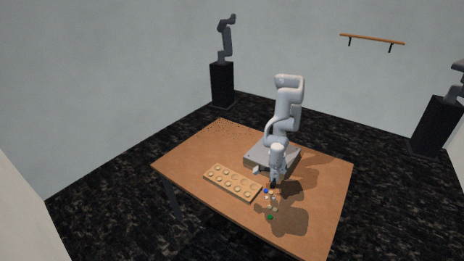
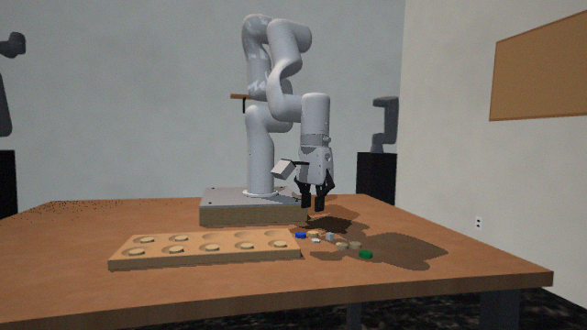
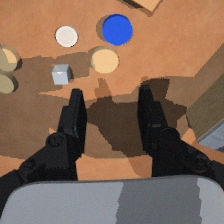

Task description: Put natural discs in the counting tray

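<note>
My gripper is now 90 mm above the blue disc and 30 mm to the left of it. From my hand the other things lie so: green disc: 170 mm ahead, 90 mm below, 60 mm to the left; small white disc: 90 mm below, 50 mm ahead, 10 mm to the right; cube: 80 mm below, 40 mm ahead, 30 mm to the left.
</note>
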